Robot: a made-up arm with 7 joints. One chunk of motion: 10 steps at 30 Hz.
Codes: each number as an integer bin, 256 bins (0 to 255) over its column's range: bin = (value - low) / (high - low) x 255, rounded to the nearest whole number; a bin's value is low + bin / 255 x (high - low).
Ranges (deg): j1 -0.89..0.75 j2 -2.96..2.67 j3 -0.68..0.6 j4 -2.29..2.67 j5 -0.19..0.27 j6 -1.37..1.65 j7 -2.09..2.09
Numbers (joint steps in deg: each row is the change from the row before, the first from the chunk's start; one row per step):
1: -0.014 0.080 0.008 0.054 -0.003 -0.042 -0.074
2: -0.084 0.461 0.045 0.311 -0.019 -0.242 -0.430
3: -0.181 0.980 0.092 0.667 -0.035 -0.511 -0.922
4: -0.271 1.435 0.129 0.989 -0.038 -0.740 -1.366
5: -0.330 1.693 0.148 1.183 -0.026 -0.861 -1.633
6: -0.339 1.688 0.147 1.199 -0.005 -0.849 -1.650
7: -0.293 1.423 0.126 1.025 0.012 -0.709 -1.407
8: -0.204 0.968 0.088 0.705 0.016 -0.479 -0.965
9: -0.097 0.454 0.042 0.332 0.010 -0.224 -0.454
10: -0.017 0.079 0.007 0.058 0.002 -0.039 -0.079
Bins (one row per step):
1: 136 138 137 121 104 112 123
2: 125 155 144 134 95 95 101
3: 110 178 154 152 86 73 71
4: 96 199 161 169 84 53 44
5: 87 211 165 179 91 43 28
6: 86 211 165 179 103 44 27
7: 93 199 161 170 112 56 42
8: 107 178 153 154 114 75 69
9: 123 155 144 135 111 97 100
10: 136 138 137 121 106 112 123

